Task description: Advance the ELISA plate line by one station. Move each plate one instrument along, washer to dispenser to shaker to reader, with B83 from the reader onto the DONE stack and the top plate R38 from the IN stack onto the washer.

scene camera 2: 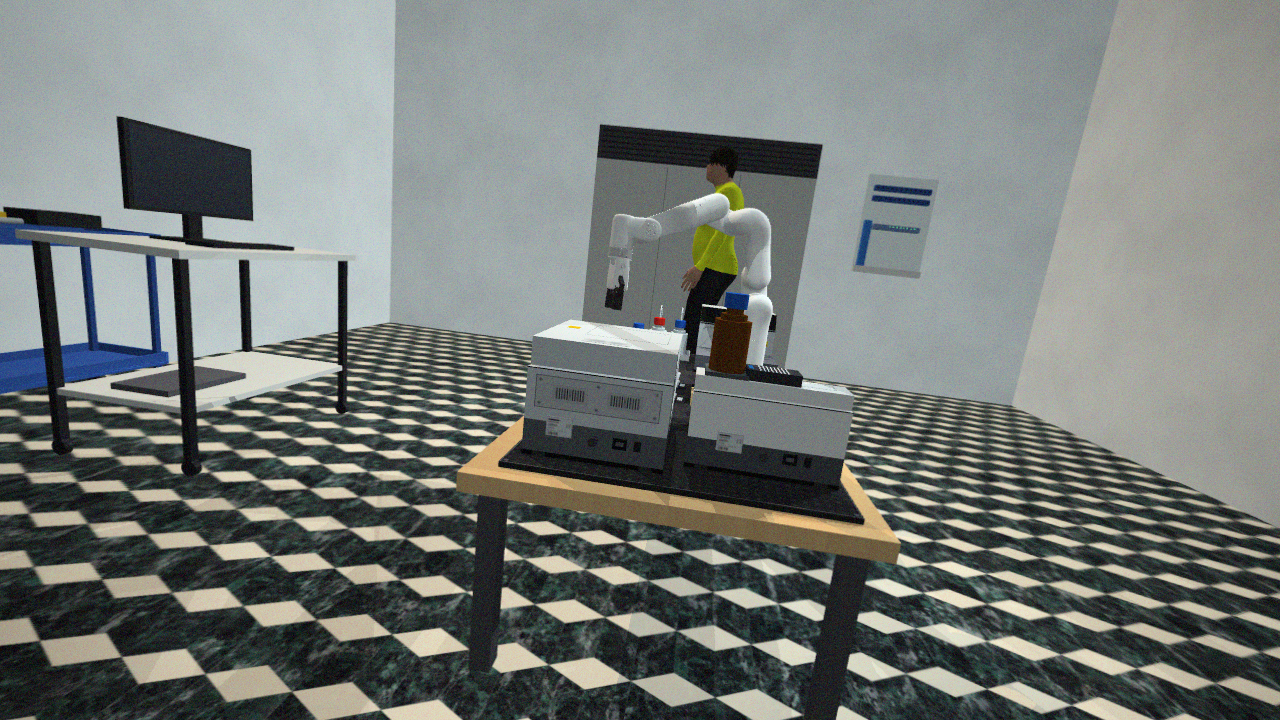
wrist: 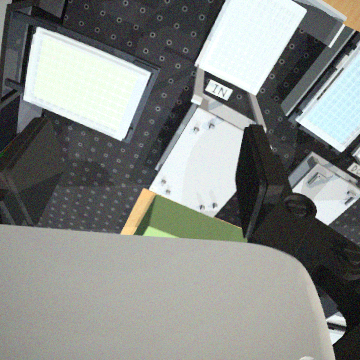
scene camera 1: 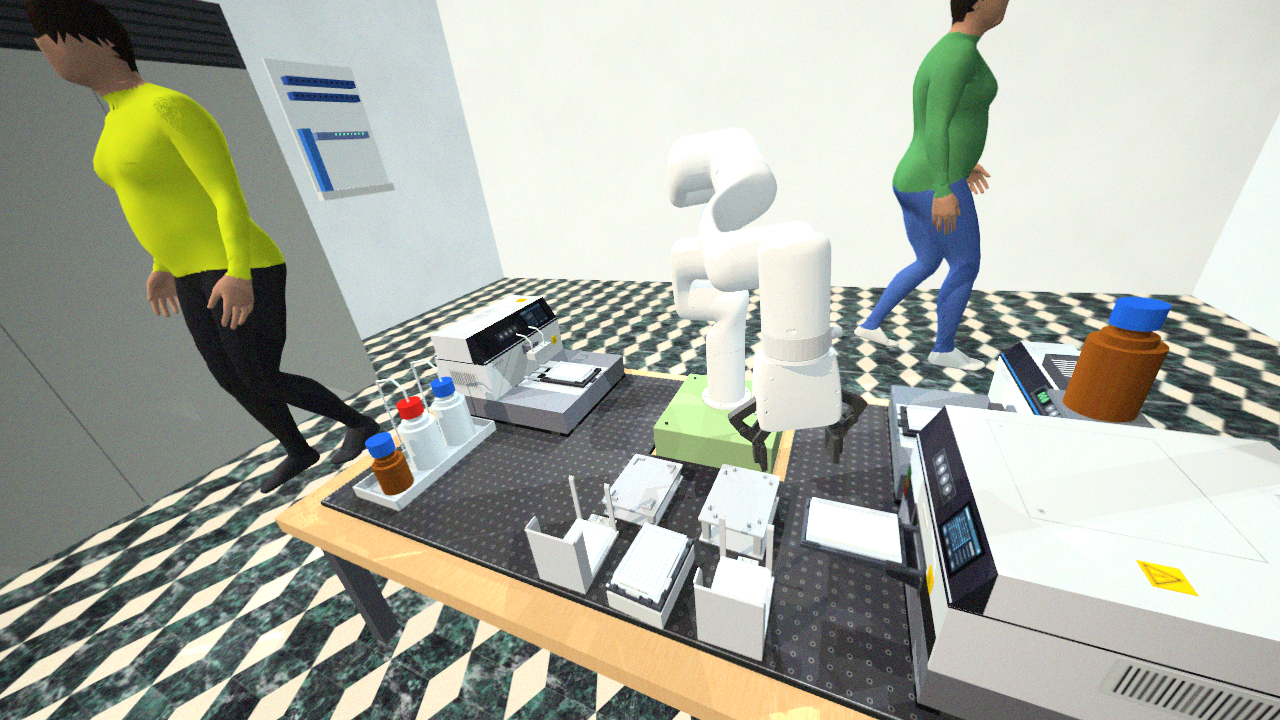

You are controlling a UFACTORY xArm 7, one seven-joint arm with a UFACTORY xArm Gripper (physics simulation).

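Where they show: gripper, between the fingertips: (scene camera 2: 612, 308) (wrist: 145, 146) (scene camera 1: 796, 461); arm's base, origin of its link: (scene camera 1: 726, 397).
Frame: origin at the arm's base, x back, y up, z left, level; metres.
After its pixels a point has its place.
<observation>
My gripper (scene camera 1: 799, 458) {x -0.479, y 0.220, z 0.221 m} (scene camera 2: 614, 302) {x -0.479, y 0.220, z 0.221 m} (wrist: 145, 146) {x -0.479, y 0.220, z 0.221 m} is open and empty, high above the bench. A pale yellow-green plate (scene camera 1: 854, 530) {x -0.414, y 0.055, z 0.306 m} (wrist: 87, 82) {x -0.413, y 0.056, z 0.296 m} lies on the dark tray extending from the large right instrument (scene camera 1: 1100, 501) {x -0.418, y 0.195, z 0.548 m}. The IN stack (scene camera 1: 733, 604) {x -0.583, y 0.035, z 0.159 m} shows a whitish top plate (wrist: 252, 45) {x -0.506, y -0.050, z 0.142 m}. A light-blue plate (wrist: 334, 102) {x -0.506, y -0.009, z 0.022 m} (scene camera 1: 651, 559) {x -0.521, y -0.011, z 0.004 m} sits on the low device between the stack holders. Another plate (scene camera 1: 572, 371) {x -0.024, y 0.031, z -0.463 m} lies on the back-left instrument (scene camera 1: 501, 353) {x -0.123, y 0.122, z -0.625 m}. The left stack holder (scene camera 1: 559, 550) {x -0.582, y 0.023, z -0.135 m} stands at the front. Plate codes are unreadable; the back-right instrument's tray is partly hidden.
Two raised white platforms (scene camera 1: 644, 488) {x -0.345, y -0.037, z -0.089 m} (scene camera 1: 740, 501) {x -0.340, y -0.015, z 0.114 m} stand behind the holders; the right platform (wrist: 200, 160) {x -0.337, y -0.015, z 0.128 m} lies between my fingers' lines of view. The green base (scene camera 1: 716, 438) {x -0.177, y -0.003, z 0.022 m} is behind them. Bottles stand in a white tray (scene camera 1: 416, 483) {x -0.493, y -0.045, z -0.619 m} at left. A brown bottle (scene camera 1: 1114, 376) {x -0.160, y 0.233, z 0.636 m} (scene camera 2: 731, 344) {x -0.120, y 0.223, z 0.695 m} stands at right.
</observation>
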